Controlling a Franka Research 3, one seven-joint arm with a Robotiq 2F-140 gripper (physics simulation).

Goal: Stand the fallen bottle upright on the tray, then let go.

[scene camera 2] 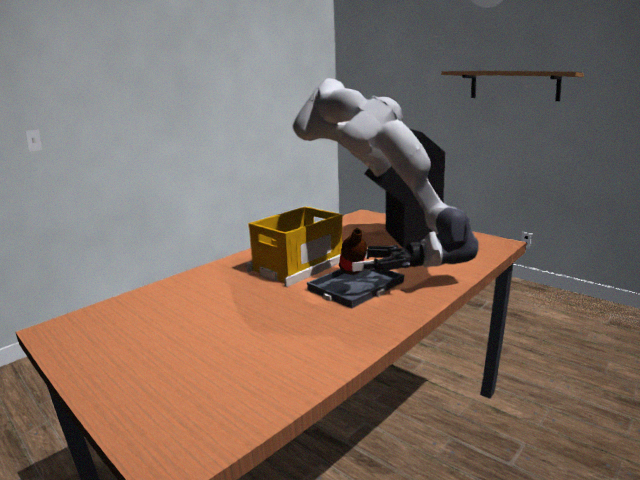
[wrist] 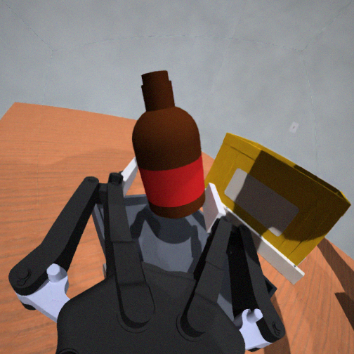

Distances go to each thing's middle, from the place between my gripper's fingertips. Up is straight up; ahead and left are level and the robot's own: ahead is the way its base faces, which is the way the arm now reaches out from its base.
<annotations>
Right now the dark grey tray [scene camera 2: 350, 290] is 50 mm behind my hand and 90 mm below it. The rest, counted from my hand: brown bottle [scene camera 2: 354, 248]: 20 mm to the left, 40 mm above; yellow crate [scene camera 2: 287, 243]: 120 mm behind, 270 mm to the right, 20 mm below; white strip [wrist: 281, 263]: 100 mm behind, 170 mm to the right, 90 mm below.
</annotations>
